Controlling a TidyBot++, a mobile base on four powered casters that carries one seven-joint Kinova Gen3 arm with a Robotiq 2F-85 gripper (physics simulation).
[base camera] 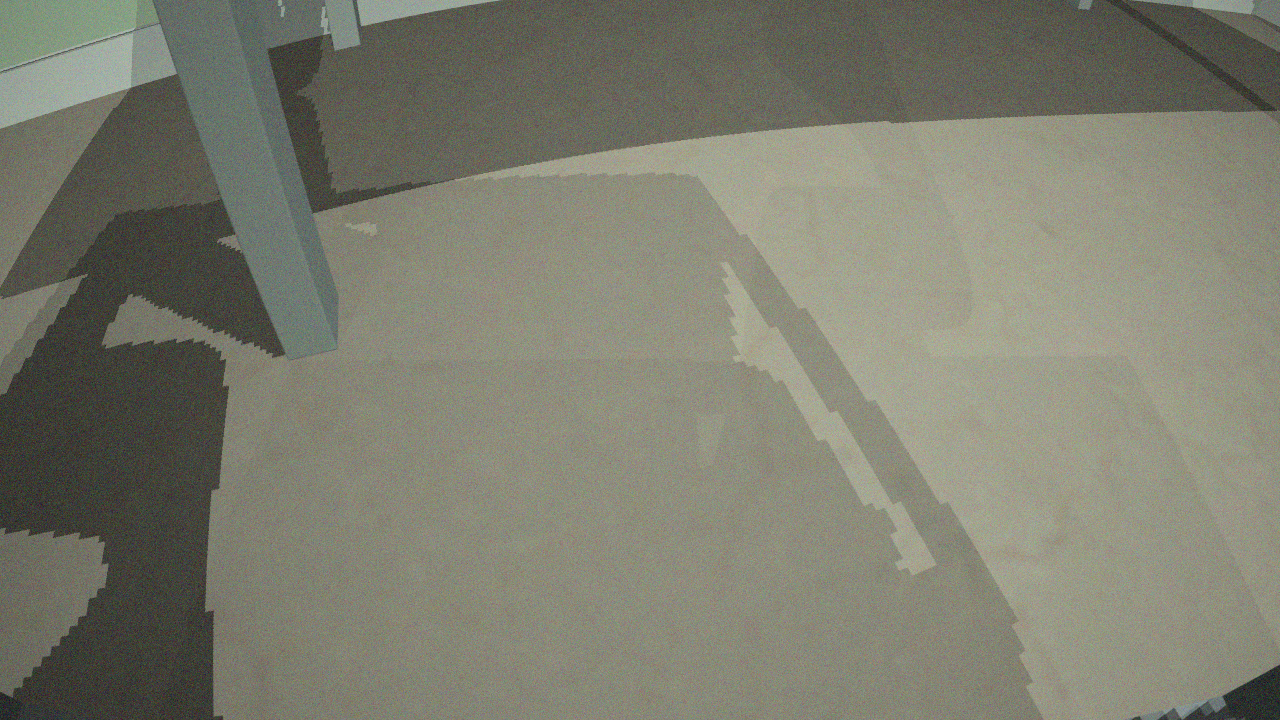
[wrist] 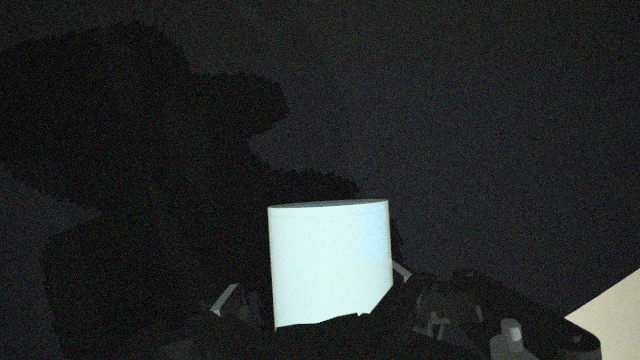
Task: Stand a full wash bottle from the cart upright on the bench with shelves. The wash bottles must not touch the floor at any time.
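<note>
In the wrist view a white wash bottle lies on the dark cart top. Its flat base end points away from me, and its neck and cap are hidden under my gripper body. My gripper is open, with one finger on each side of the bottle's body, low and close to it. I cannot tell whether the fingers touch it. The base camera shows neither the bottle, the gripper nor the bench with shelves.
The base camera shows tan floor with dark shadows across it. A grey upright post stands at the left, and a second post shows at the top edge.
</note>
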